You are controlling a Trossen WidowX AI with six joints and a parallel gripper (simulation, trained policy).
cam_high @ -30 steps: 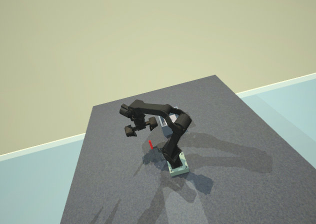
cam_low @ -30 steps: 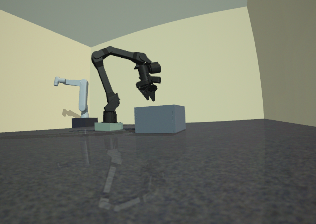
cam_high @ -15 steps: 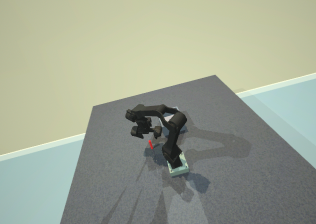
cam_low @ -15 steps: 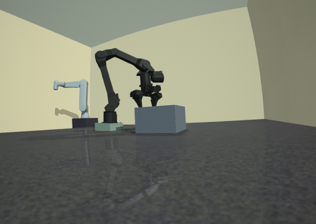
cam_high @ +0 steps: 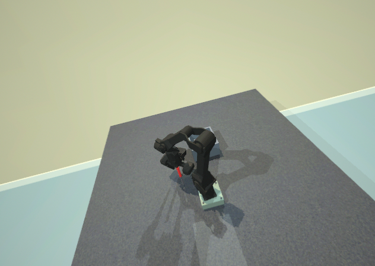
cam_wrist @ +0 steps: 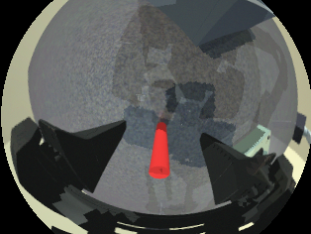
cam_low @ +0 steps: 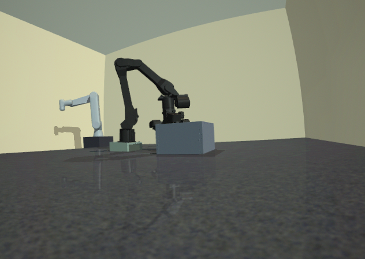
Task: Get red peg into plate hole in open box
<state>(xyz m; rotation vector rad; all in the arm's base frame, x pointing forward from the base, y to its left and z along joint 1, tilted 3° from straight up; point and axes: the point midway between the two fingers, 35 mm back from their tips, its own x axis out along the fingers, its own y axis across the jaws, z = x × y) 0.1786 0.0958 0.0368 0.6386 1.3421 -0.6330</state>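
My gripper tip is 10 mm to the right of the red peg and 10 mm below it. The rest, counted from my gripper tip: grey box (130 mm ahead, 190 mm to the right); then plate (130 mm ahead, 190 mm to the right, 10 mm above).
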